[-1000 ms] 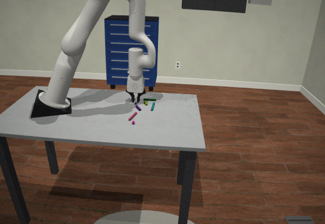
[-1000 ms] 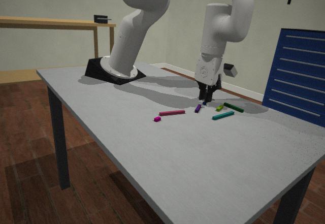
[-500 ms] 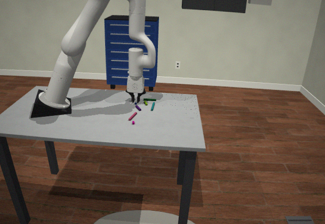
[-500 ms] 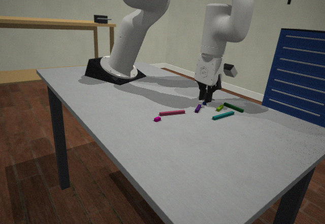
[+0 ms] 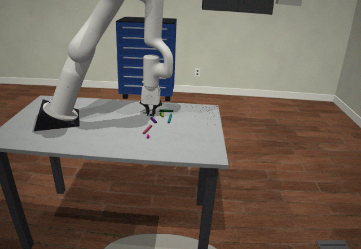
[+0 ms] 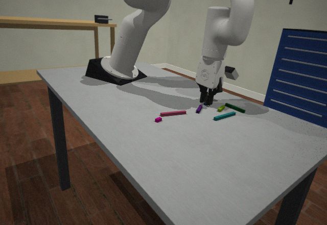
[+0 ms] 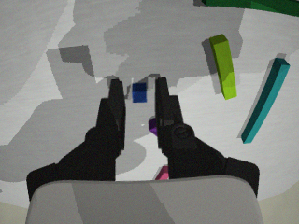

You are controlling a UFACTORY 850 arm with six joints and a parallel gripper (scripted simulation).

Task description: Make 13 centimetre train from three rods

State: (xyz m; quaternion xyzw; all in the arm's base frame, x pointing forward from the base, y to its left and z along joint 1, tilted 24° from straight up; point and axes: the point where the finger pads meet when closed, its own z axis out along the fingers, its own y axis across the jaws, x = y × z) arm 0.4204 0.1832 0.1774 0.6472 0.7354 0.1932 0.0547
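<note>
Right now the blue rod is 20 mm below my hand. The rest, counted from my hand: lime rod (60 mm ahead, 30 mm to the left, 20 mm below); purple rod (40 mm ahead, 50 mm to the right, 20 mm below); green rod (60 mm ahead, 90 mm to the left, 20 mm below).
</note>
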